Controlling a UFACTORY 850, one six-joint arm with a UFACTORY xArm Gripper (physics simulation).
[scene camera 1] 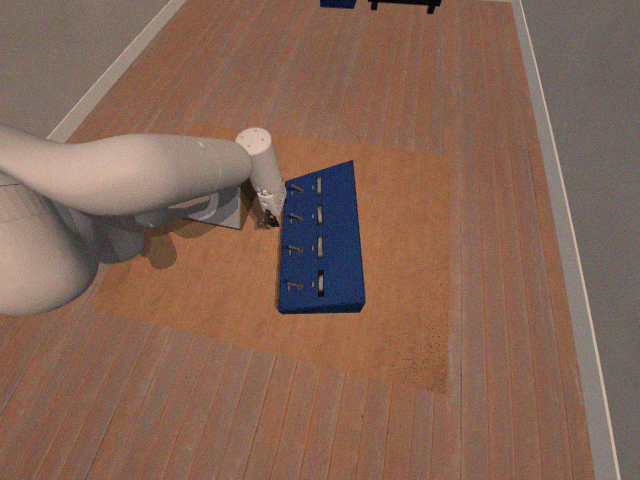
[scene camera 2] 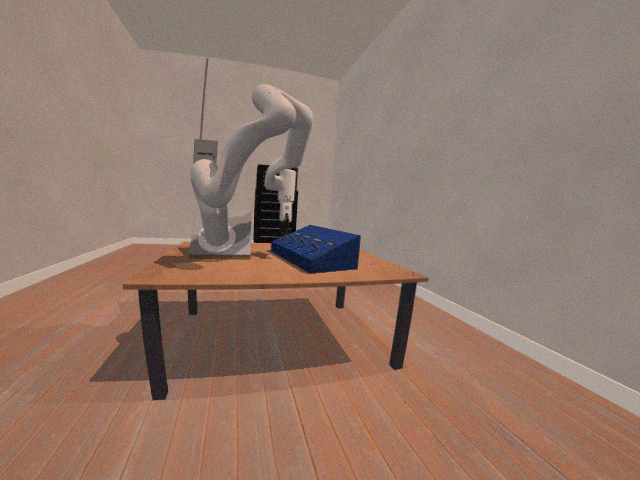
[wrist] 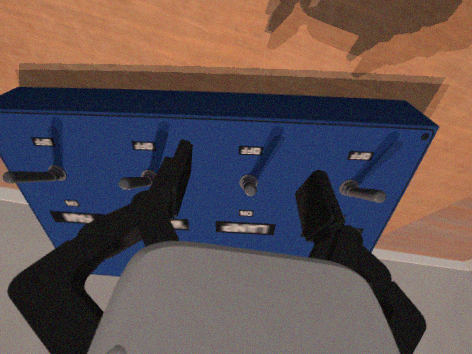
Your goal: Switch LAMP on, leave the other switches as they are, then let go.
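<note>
The blue switch panel [scene camera 1: 338,232] [scene camera 2: 336,253] [wrist: 200,107] has four grey levers in a row. The LAMP lever [scene camera 1: 295,218] [wrist: 249,185] is the second from the right in the wrist view, between its OFF label [wrist: 250,150] and its ON label [wrist: 245,213], and points nearly at the camera. In scene camera 1 all four levers lean alike; the LAMP lever's exact setting is hard to tell. My gripper [scene camera 1: 271,219] [scene camera 2: 285,228] [wrist: 250,169] is open and empty, above the panel's low edge. In the wrist view the LAMP lever shows between its fingers.
Beside LAMP stand the right-end lever [wrist: 364,192] and the VALVE-side lever [wrist: 136,181], partly behind the left finger; the far-left lever [wrist: 32,176] is further off. The panel lies on the wooden table [scene camera 1: 403,232] [scene camera 2: 232,276]. A black rack [scene camera 2: 262,206] stands behind.
</note>
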